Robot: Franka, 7 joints.
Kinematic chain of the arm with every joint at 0, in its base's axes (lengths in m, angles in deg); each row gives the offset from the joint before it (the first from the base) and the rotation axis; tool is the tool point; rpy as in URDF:
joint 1: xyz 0 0 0.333 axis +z
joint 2: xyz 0 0 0 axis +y
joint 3: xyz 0 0 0.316 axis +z
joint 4: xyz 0.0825 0 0 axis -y
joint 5: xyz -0.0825 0 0.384 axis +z
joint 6: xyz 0 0 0 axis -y
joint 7: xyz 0.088 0 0 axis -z
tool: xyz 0 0 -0.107 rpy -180 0 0
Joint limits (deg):
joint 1: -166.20..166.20
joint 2: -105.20..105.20
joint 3: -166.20..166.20
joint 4: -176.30..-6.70
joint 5: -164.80..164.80
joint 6: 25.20..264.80
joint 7: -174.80..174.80
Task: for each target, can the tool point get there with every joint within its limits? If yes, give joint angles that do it. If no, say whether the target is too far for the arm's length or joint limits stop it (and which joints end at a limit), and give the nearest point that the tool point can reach.
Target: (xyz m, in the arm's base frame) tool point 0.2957 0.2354 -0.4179
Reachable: no: joint limits stop it (at a limit: joint 2) | nearest point 0.2877 0.2290 -0.3540 | short by 0.065 m
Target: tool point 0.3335 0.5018 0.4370
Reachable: yes | joints 5.45 46.61 52.59 -95.20 -96.21 225.11 -52.48
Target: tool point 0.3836 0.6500 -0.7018
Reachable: no: too far | nearest point 0.2724 0.4615 -0.2969 | short by 0.460 m
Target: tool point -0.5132 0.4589 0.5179
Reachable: yes | joints -96.67 -64.30 -90.49 -75.90 -0.28 104.22 -13.03
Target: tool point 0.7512 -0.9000 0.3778
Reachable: no: too far | nearest point 0.5493 -0.6581 0.3658 | short by 0.315 m
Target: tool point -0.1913 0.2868 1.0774
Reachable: yes | joints 100.42 4.80 47.98 -37.20 67.05 189.99 -66.08
